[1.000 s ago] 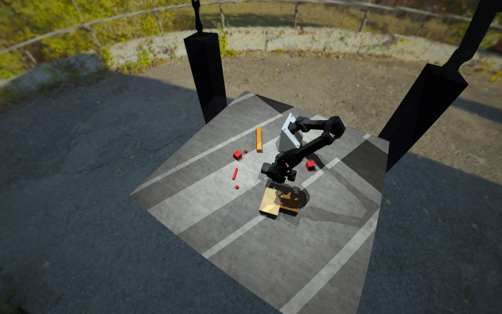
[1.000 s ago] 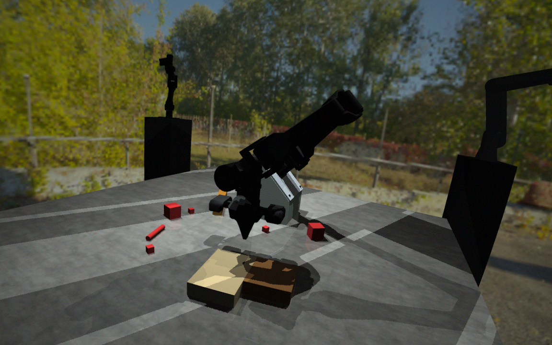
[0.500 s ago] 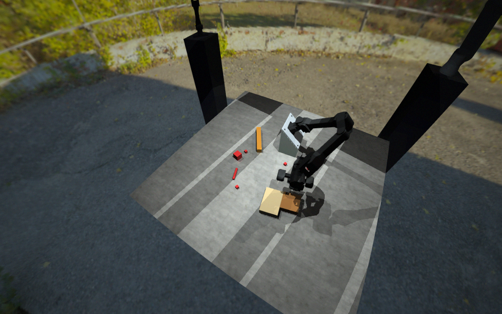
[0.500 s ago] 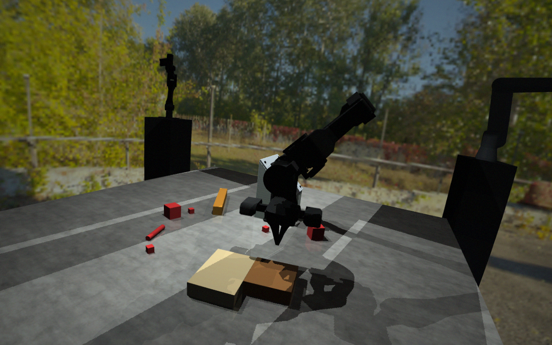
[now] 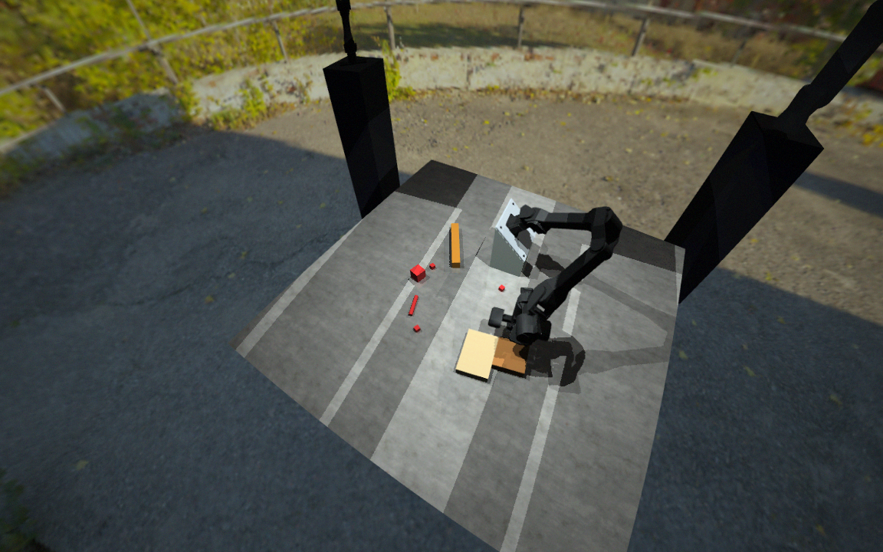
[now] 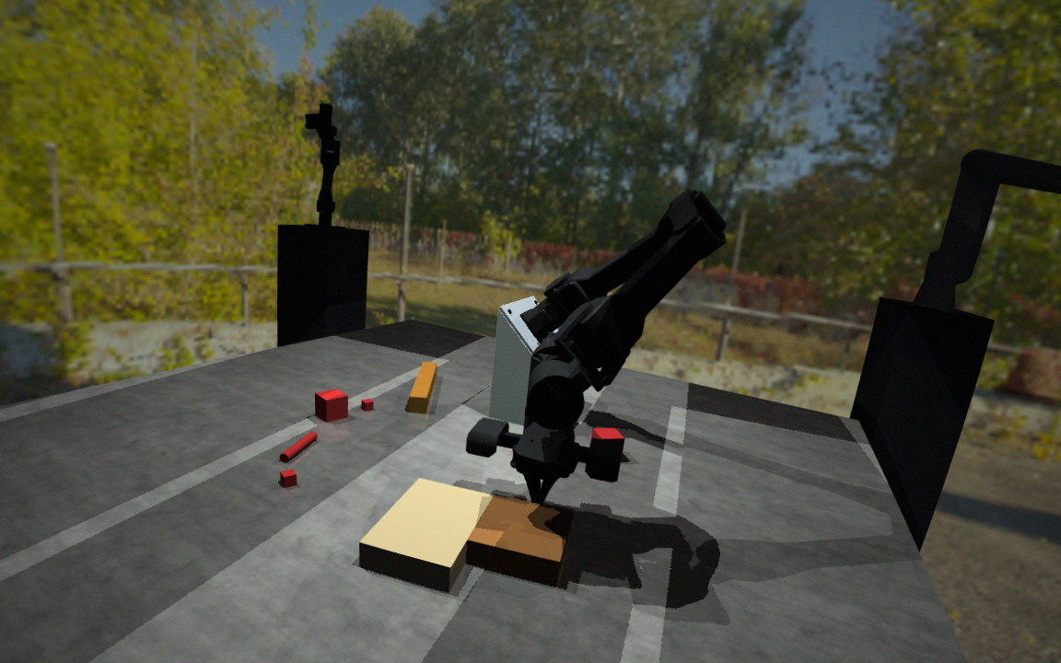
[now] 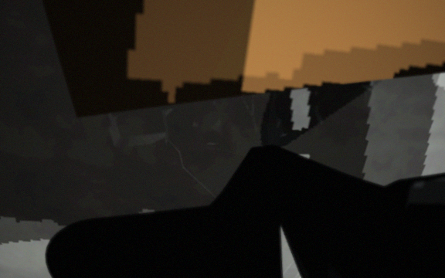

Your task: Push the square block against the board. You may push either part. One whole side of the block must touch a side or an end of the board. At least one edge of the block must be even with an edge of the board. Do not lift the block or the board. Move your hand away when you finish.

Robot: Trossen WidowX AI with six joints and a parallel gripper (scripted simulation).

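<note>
The brown square block lies 80 mm ahead of my gripper tip, 10 mm to the left of it and 10 mm above it. Round my gripper tip: orange bar: 300 mm behind, 340 mm to the right, 10 mm above; red rod: 30 mm ahead, 360 mm to the right; tan board: 120 mm ahead, 90 mm to the right, 10 mm above.
</note>
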